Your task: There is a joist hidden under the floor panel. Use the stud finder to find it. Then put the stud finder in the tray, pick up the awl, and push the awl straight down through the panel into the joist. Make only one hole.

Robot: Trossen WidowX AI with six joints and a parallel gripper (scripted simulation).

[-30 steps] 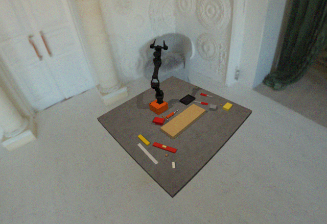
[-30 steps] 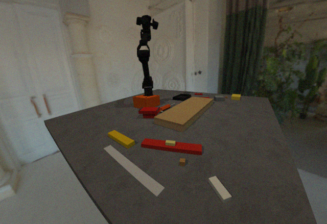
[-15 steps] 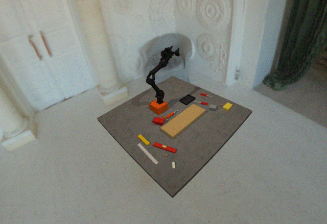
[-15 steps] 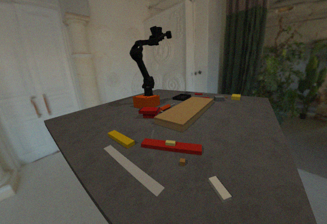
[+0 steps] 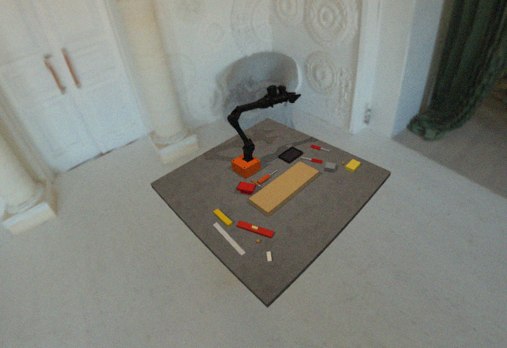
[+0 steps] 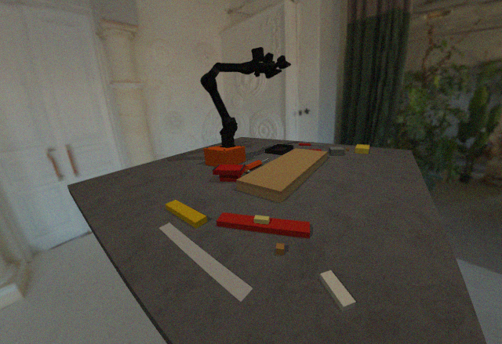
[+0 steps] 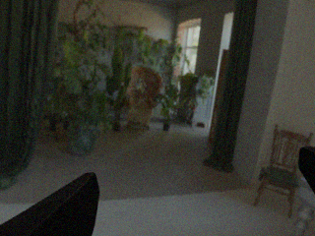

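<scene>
My gripper tip is now 40 mm short of the red stud finder, 580 mm to the left of it and 500 mm above it. Round my gripper tip: grey block 320 mm ahead, 20 mm to the right, 490 mm below; then orange-handled awl 30 mm ahead, 360 mm to the right, 500 mm below; then black tray 10 mm behind, 80 mm to the right, 500 mm below.
</scene>
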